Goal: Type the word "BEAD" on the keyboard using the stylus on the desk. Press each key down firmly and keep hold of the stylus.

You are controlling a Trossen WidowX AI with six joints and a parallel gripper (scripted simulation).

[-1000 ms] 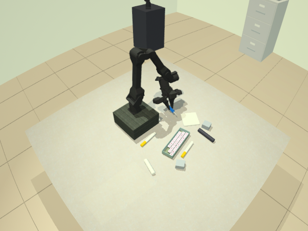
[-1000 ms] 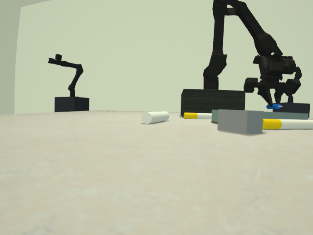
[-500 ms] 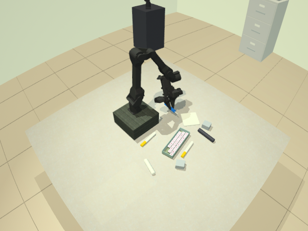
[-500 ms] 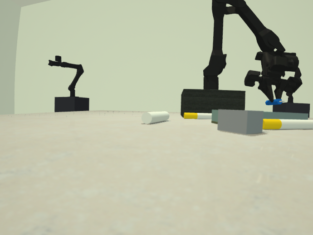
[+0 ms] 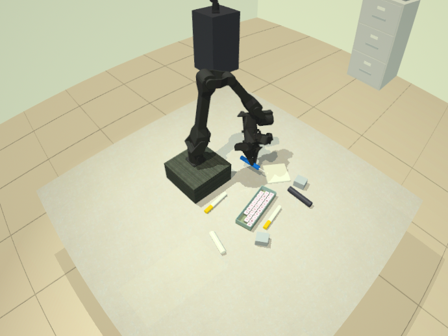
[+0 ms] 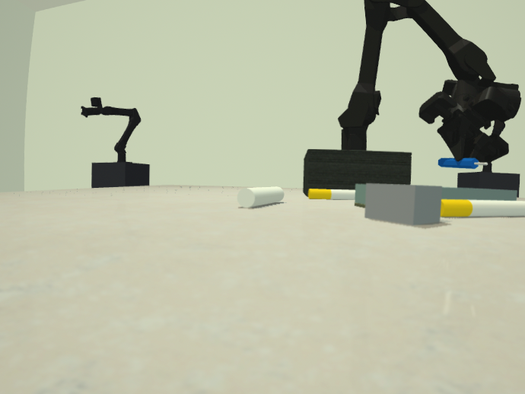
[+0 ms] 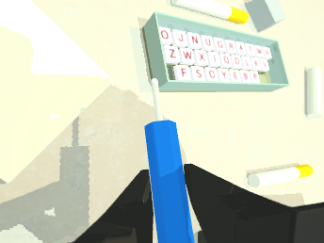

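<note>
Right now my gripper tip is 10 mm short of the blue stylus. Also, from my gripper tip: white cylinder: 320 mm to the right, 170 mm ahead, 60 mm below; then dark cylinder: 220 mm ahead, 70 mm to the left, 60 mm below; then paper sheet: 90 mm to the left, 60 mm below, 60 mm ahead.
</note>
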